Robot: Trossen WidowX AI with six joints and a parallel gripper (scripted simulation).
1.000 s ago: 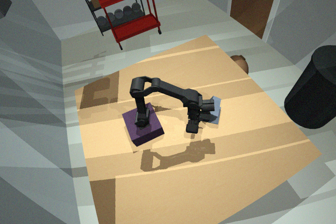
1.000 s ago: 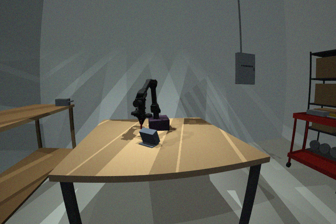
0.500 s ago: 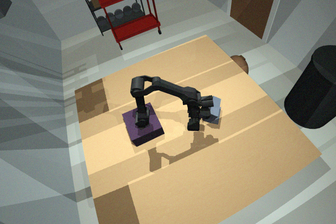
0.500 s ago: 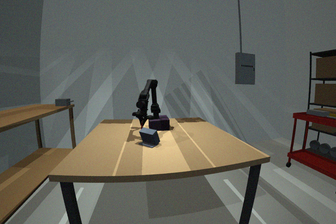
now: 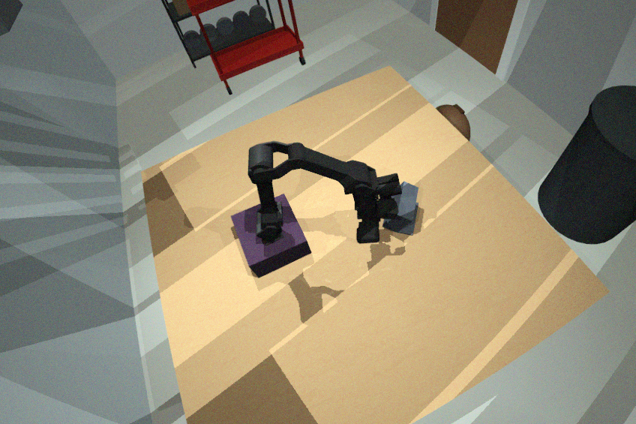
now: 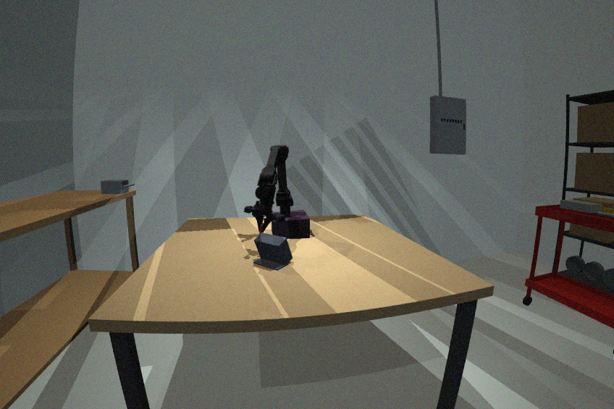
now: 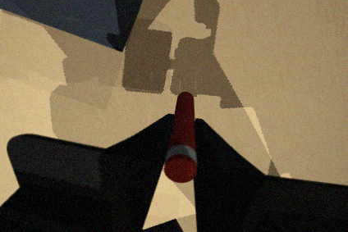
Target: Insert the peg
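My gripper tip is now 14 cm short of the blue-grey sloped panel, 4 cm to the right of it and 4 cm above it. From my gripper tip the other things lie so: red peg 2 cm above.
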